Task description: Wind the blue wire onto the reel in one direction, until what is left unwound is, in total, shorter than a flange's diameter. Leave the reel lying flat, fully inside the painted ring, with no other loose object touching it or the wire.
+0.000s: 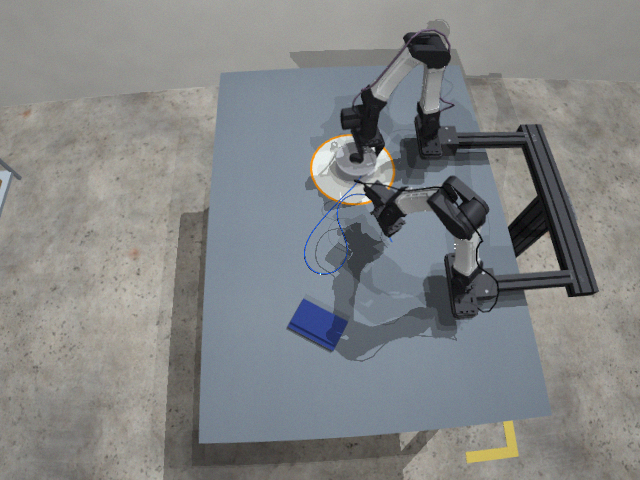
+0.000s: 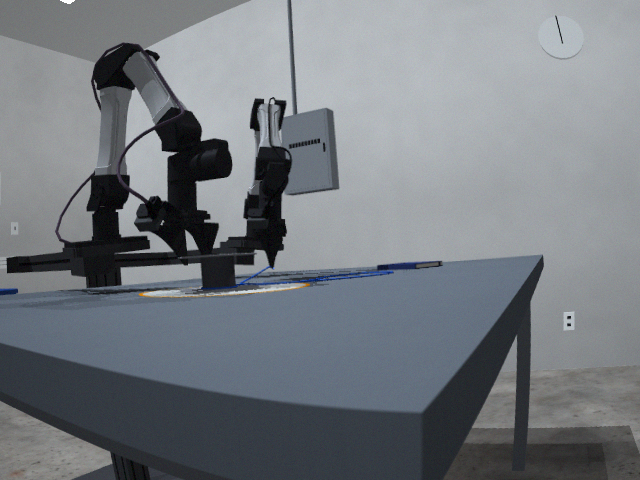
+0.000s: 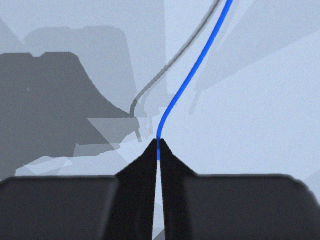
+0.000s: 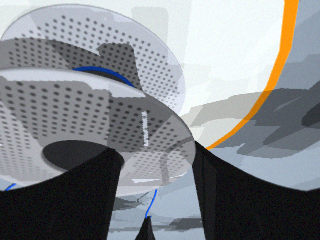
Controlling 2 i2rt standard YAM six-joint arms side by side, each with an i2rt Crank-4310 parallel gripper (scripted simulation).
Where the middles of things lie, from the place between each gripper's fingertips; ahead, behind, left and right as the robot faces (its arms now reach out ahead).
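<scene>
There's a blue book [image 1: 321,326] here, and it's 50 mm below my right hand [image 2: 196,265], 230 mm ahead of it and 600 mm to the left of it.
The blue book is also 3 cm below my left hand [image 2: 271,267], 26 cm ahead of that hand and 29 cm to the left of it. Going by its middle, the book is nearer to my left hand than to my right hand.
</scene>
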